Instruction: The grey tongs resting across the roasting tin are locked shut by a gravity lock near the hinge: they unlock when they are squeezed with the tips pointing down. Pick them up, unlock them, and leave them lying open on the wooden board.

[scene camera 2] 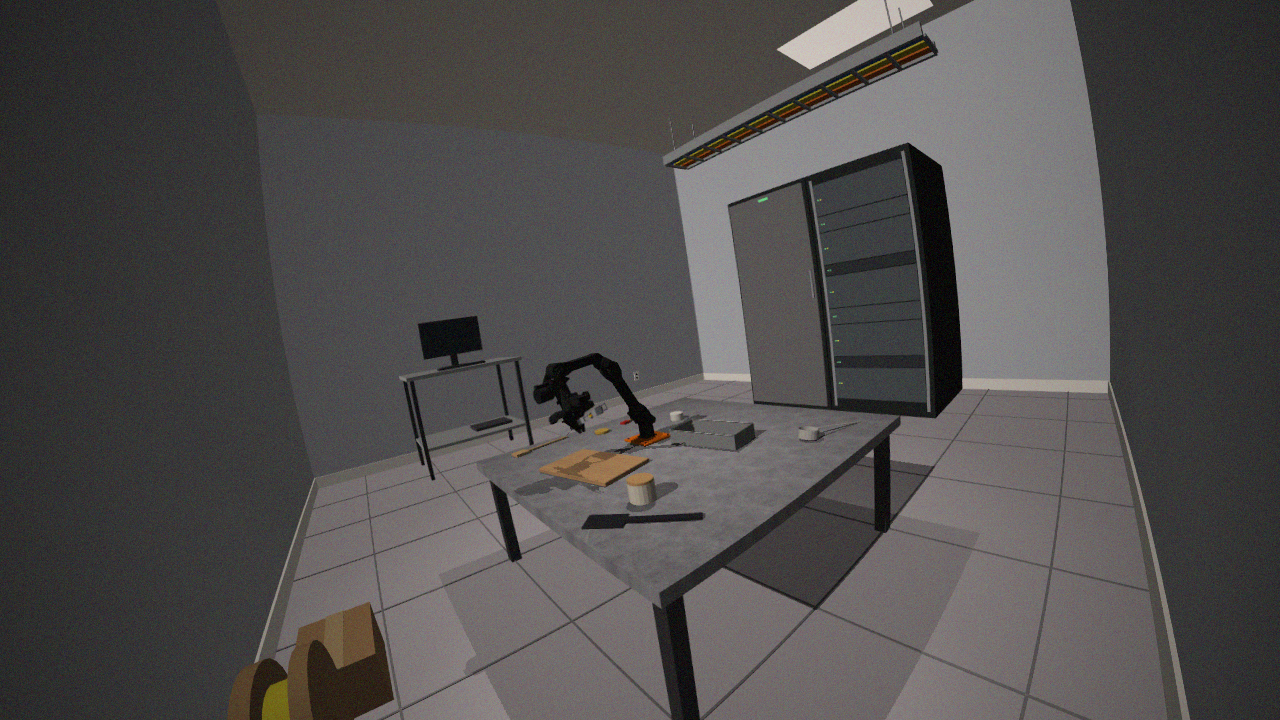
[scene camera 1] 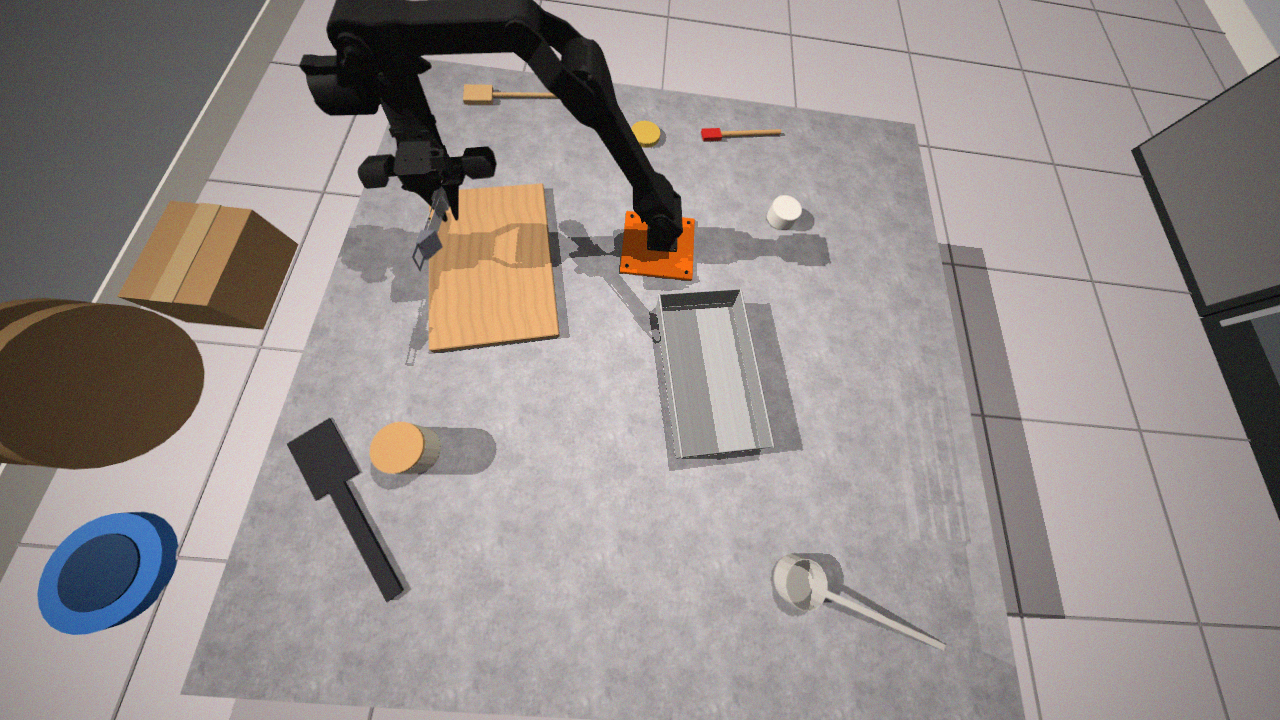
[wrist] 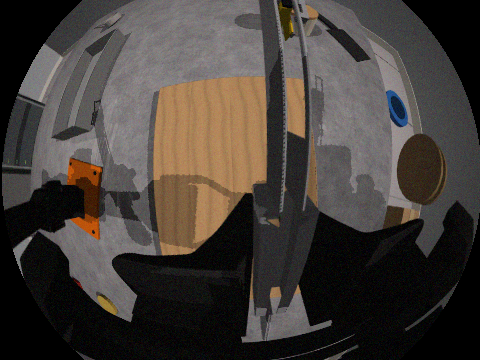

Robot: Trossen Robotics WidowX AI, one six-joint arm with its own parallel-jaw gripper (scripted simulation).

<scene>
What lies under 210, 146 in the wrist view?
A wooden board.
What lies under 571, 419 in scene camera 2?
My gripper.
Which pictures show my gripper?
Scene camera 2, scene camera 1 and the wrist view: all of them.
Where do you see a grey roasting tin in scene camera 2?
730, 435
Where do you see a grey roasting tin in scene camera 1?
At 716, 401
</scene>
